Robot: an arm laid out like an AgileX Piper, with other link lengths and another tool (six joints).
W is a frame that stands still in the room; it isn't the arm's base.
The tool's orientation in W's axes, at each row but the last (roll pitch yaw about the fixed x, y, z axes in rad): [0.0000 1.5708 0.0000]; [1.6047 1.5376 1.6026]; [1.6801 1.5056 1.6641]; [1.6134 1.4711 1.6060]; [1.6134 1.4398 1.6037]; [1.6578 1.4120 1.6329]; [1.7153 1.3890 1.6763]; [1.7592 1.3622 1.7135]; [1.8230 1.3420 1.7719]
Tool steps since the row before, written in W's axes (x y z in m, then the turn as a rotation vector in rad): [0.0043 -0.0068 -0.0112 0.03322 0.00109 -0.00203]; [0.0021 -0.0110 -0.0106 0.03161 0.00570 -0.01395]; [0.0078 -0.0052 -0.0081 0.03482 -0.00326 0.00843]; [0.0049 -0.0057 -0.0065 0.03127 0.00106 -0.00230]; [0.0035 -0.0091 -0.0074 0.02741 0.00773 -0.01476]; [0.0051 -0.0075 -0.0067 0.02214 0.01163 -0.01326]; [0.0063 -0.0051 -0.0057 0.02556 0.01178 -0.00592]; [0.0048 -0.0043 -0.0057 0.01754 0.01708 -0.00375]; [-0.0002 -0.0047 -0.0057 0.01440 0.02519 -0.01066]
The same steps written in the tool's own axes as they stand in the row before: [0.0112 -0.0068 0.0043 0.00203 0.00109 0.03322]; [0.0102 -0.0113 0.0021 0.01410 0.00530 0.03161]; [0.0077 -0.0056 0.0079 -0.00883 -0.00214 0.03481]; [0.0059 -0.0063 0.0050 0.00228 0.00106 0.03127]; [0.0061 -0.0100 0.0036 0.01552 0.00601 0.02742]; [0.0054 -0.0083 0.0054 0.01471 0.00996 0.02204]; [0.0046 -0.0058 0.0066 0.00745 0.01156 0.02526]; [0.0046 -0.0051 0.0052 0.00665 0.01679 0.01695]; [0.0045 -0.0058 0.0003 0.01533 0.02300 0.01384]
